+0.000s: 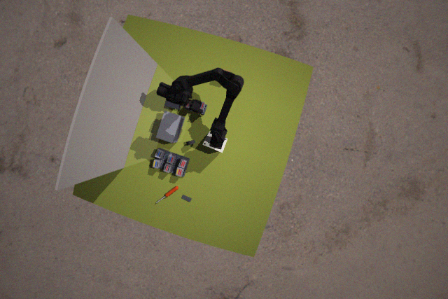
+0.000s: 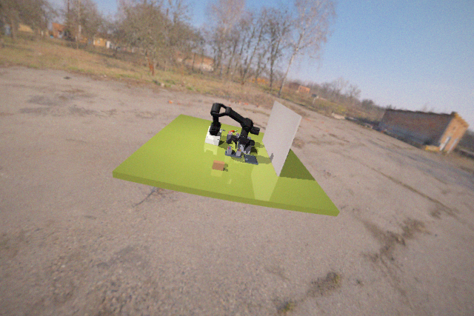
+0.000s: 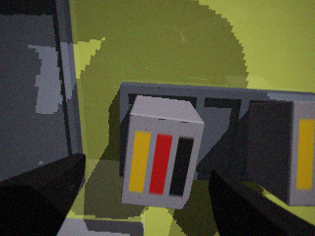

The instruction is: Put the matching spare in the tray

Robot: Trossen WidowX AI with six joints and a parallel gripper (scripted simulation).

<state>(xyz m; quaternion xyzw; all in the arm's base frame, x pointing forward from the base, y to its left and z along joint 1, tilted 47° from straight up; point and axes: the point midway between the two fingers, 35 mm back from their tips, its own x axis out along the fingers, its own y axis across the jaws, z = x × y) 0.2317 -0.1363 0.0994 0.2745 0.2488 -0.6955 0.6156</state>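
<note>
My gripper tip is 10 mm past the grey spare and 10 mm above it. Round my gripper tip: dark grey tray 100 mm ahead, 50 mm below, 20 mm to the right; then grey mounted unit 170 mm to the left, 50 mm ahead; then brown block 250 mm to the right, 150 mm behind, 30 mm below.
</note>
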